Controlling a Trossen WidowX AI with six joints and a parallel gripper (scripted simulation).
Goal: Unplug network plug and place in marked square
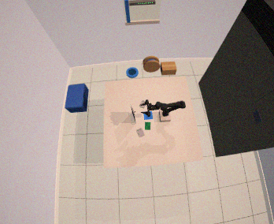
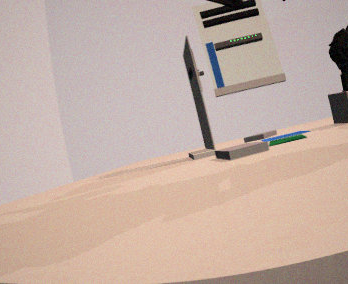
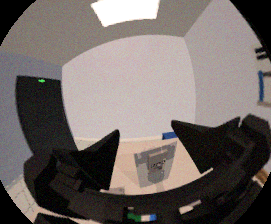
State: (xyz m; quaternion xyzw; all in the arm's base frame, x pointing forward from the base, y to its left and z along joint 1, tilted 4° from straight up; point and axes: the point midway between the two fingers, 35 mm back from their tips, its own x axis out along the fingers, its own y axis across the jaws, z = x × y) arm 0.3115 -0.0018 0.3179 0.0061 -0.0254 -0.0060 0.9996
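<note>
My gripper tip is 200 mm above the network plug, 80 mm short of it and 50 mm to the left of it. The rest, counted from my gripper tip: upright grey panel 280 mm below, 100 mm ahead, 50 mm to the right; blue square mark 410 mm below, 110 mm behind, 60 mm to the right; green patch 410 mm below, 90 mm to the left, 80 mm behind.
</note>
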